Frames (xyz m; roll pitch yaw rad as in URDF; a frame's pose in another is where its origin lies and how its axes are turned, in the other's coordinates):
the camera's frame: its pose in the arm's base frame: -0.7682 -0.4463 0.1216 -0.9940 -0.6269 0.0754
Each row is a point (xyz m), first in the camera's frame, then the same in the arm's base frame.
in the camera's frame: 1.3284 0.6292 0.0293
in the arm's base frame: 0.5760 0.0240 0.4867
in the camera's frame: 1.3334 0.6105 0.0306
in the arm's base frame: 0.5712 0.0145 0.5029
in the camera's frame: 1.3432 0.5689 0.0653
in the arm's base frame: 0.5471 0.0191 0.5522
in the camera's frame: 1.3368 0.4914 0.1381
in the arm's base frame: 0.4793 0.0328 0.6332
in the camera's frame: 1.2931 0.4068 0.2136
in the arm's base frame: 0.3772 0.0423 0.6984
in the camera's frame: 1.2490 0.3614 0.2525
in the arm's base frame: 0.3063 0.0448 0.7205
